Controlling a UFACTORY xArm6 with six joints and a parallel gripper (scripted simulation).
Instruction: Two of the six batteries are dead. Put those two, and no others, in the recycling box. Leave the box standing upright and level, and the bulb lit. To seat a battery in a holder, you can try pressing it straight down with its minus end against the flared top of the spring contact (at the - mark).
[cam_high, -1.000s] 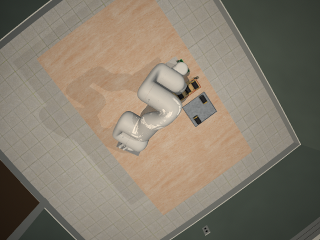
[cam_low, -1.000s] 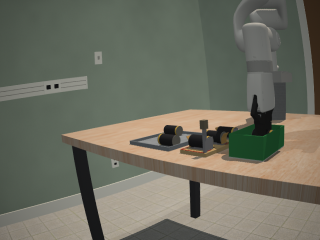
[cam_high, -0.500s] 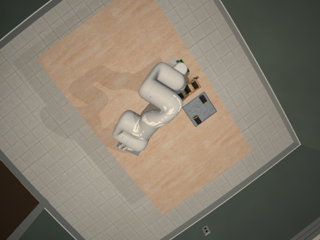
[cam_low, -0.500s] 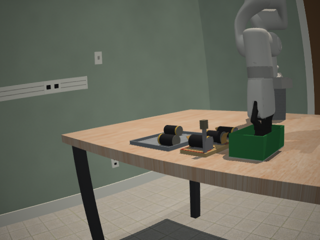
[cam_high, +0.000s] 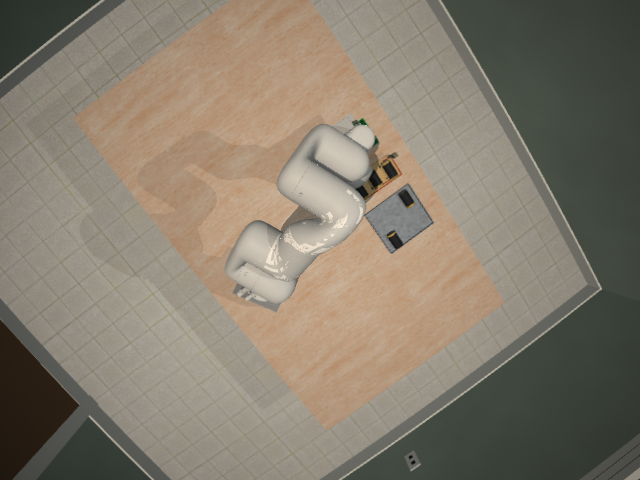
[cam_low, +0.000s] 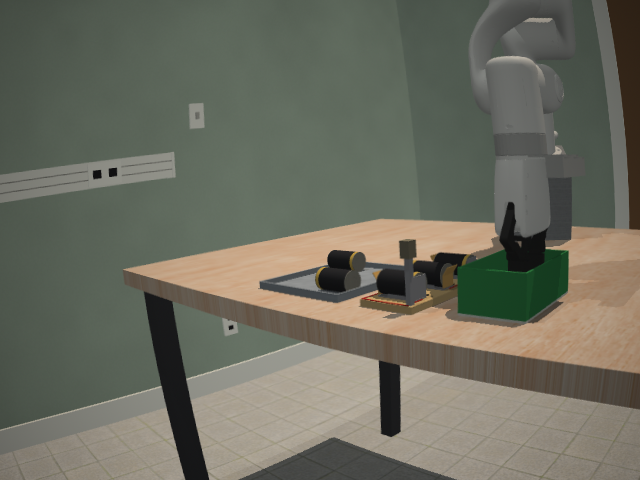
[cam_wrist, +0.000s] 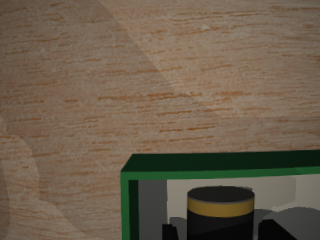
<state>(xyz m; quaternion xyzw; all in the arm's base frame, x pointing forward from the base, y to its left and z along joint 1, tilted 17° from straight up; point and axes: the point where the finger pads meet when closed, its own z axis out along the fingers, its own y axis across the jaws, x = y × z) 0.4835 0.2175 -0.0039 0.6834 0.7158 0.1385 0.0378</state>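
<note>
The green recycling box lies 30 mm ahead of my hand and 20 mm below it. Round my hand: grey tray 320 mm to the right, 50 mm ahead, 30 mm below.
</note>
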